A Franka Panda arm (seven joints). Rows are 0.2 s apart.
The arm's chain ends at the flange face. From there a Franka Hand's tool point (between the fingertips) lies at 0.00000 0.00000 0.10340 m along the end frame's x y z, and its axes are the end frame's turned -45 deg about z.
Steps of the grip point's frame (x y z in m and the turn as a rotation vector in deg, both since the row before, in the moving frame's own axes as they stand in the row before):
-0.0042 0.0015 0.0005 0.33 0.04 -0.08
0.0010 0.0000 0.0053 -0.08 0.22 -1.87
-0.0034 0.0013 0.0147 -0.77 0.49 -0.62
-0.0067 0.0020 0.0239 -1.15 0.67 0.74
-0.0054 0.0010 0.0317 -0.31 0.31 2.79
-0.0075 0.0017 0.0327 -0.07 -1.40 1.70
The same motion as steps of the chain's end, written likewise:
-0.0015 0.0045 0.0005 0.26 -0.21 -0.08
0.0003 -0.0005 0.0053 0.10 0.21 -1.87
-0.0031 0.0030 0.0147 -0.20 0.89 -0.62
-0.0056 0.0055 0.0239 -0.34 1.29 0.74
-0.0039 0.0045 0.0317 0.00 0.44 2.79
-0.0024 0.0047 0.0327 -1.04 -0.94 1.70

